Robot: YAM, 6 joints.
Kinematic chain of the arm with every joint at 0, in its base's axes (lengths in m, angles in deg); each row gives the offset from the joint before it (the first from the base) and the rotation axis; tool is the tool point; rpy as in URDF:
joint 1: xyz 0 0 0.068 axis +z
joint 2: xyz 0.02 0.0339 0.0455 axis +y
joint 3: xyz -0.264 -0.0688 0 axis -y
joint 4: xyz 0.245 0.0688 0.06 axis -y
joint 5: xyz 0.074 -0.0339 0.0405 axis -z
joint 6: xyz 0.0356 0 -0.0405 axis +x
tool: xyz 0 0 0 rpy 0 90 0
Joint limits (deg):
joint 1: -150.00..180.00
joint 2: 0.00..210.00
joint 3: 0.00..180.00
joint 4: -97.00..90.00
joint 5: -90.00..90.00
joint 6: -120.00..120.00
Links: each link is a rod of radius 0.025 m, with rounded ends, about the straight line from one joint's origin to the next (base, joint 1, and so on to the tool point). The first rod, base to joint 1, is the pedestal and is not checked.
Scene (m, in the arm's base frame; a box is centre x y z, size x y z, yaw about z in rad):
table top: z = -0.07
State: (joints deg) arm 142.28 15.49 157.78 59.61 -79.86 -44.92
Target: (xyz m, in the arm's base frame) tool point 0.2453 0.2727 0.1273
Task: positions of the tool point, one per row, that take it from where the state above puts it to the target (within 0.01 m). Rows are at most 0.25 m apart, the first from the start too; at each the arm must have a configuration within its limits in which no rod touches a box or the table.
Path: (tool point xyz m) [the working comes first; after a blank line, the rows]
Joints at the target: 42.59 113.62 51.69 32.50 -77.52 -44.92
Straight joint move there: clear.

1: 0.2660 -0.3737 0.4380
2: 0.1127 -0.2938 0.5742
3: -0.0004 -0.1344 0.6435
4: -0.0374 0.0588 0.6366
5: 0.0049 0.2281 0.5589
6: 0.0976 0.3268 0.4288
7: 0.1928 0.3365 0.2745
8: 0.2453 0.2727 0.1273

